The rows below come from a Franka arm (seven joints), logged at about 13 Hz.
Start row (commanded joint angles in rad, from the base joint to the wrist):
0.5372, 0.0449, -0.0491, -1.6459, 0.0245, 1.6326, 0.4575
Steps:
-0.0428, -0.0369, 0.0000, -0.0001, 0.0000, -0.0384, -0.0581
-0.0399, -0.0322, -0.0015, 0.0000, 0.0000, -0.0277, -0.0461
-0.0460, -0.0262, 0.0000, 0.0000, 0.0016, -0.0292, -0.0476
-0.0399, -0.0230, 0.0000, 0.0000, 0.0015, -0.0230, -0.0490
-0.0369, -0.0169, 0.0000, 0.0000, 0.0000, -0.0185, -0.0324
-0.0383, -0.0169, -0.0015, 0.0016, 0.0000, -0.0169, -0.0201
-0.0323, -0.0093, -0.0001, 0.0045, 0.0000, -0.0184, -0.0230
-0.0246, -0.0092, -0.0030, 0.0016, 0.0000, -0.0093, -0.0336
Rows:
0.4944, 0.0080, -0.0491, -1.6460, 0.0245, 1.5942, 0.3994
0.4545, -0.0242, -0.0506, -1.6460, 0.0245, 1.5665, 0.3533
0.4085, -0.0504, -0.0506, -1.6460, 0.0261, 1.5373, 0.3057
0.3686, -0.0734, -0.0506, -1.6460, 0.0276, 1.5143, 0.2567
0.3317, -0.0903, -0.0506, -1.6460, 0.0276, 1.4958, 0.2243
0.2934, -0.1072, -0.0521, -1.6444, 0.0276, 1.4789, 0.2042
0.2611, -0.1165, -0.0522, -1.6399, 0.0276, 1.4605, 0.1812
0.2365, -0.1257, -0.0552, -1.6383, 0.0276, 1.4512, 0.1476

